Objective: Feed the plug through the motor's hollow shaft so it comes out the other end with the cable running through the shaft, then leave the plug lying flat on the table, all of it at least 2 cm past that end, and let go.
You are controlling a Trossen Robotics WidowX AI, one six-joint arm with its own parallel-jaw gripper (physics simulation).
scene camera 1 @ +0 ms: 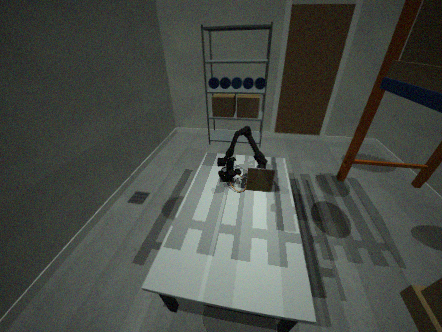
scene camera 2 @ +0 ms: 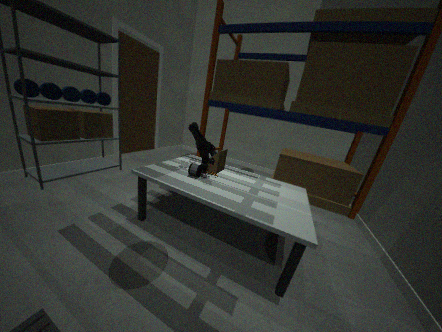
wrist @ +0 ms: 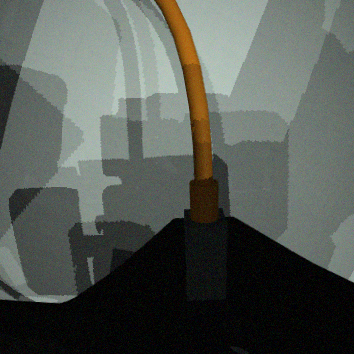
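Where they show: gripper, fingertip midpoint: [scene camera 1: 229, 181] [scene camera 2: 204, 172] [wrist: 203, 228]; arm's base at its link origin: [scene camera 1: 261, 170] [scene camera 2: 214, 156].
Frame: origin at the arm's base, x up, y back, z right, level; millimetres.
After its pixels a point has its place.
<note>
The dark plug [wrist: 206, 265] {x -91, y -259, z -62 mm} is held upright in the wrist view, a brown sleeve at its top and the orange cable [wrist: 199, 105] {x -95, y -233, z -108 mm} [scene camera 1: 239, 190] {x -129, y -153, z -147 mm} rising from it and bending up to the left. My black gripper [wrist: 203, 228] {x -103, y -256, z -70 mm} [scene camera 1: 236, 173] is shut on the plug, low over the far part of the table. The motor, a dark cylinder [scene camera 2: 195, 169] {x -66, y -338, z -27 mm} [scene camera 1: 223, 176], lies on the table close beside the gripper. Its shaft opening is too small and dark to tell, and the motor cannot be made out in the wrist view. Whether any cable runs through the shaft cannot be told.
An upright brown panel [scene camera 1: 260, 180] {x -27, y 2, z -92 mm} [scene camera 2: 220, 160] {x -13, y -48, z -97 mm} stands close beside the gripper on the white table [scene camera 1: 235, 280] {x -141, y -47, z -811 mm} [scene camera 2: 292, 220] {x -141, y -372, z -838 mm}. Cable loops lie near its foot. Striped shadows cross the table top. A shelf rack [scene camera 1: 204, 60] stands behind the table.
</note>
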